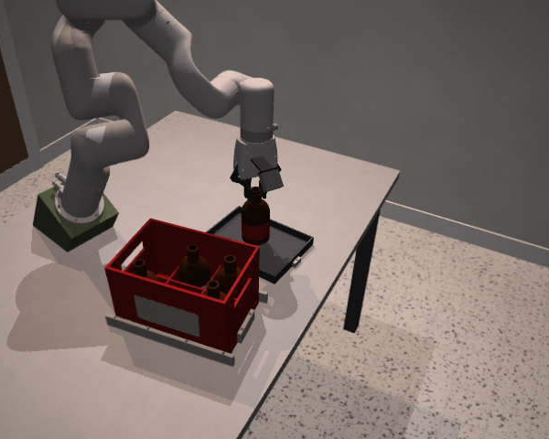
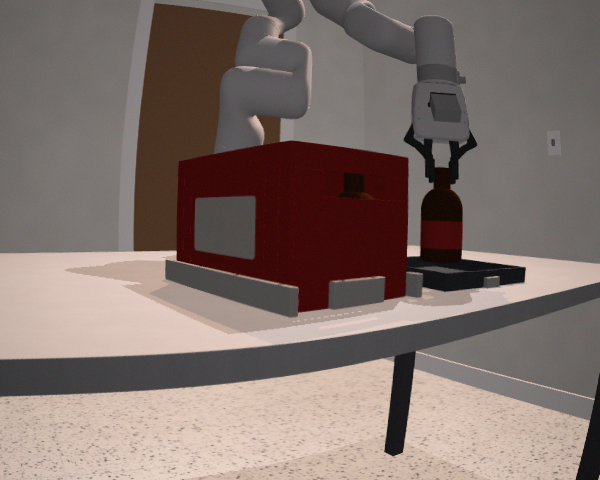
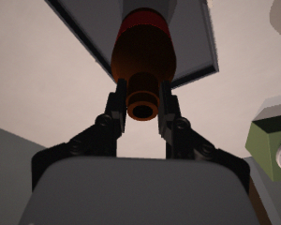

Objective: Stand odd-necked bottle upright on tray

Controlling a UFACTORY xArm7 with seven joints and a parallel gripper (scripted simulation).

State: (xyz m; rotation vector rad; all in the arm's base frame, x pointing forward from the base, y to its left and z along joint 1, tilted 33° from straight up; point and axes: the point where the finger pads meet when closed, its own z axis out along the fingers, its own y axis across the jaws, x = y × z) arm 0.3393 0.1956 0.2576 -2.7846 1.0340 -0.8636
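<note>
My hand is 17 cm above the black tray. Round my hand: red crate 4 cm behind, 29 cm to the right, 9 cm below.
</note>
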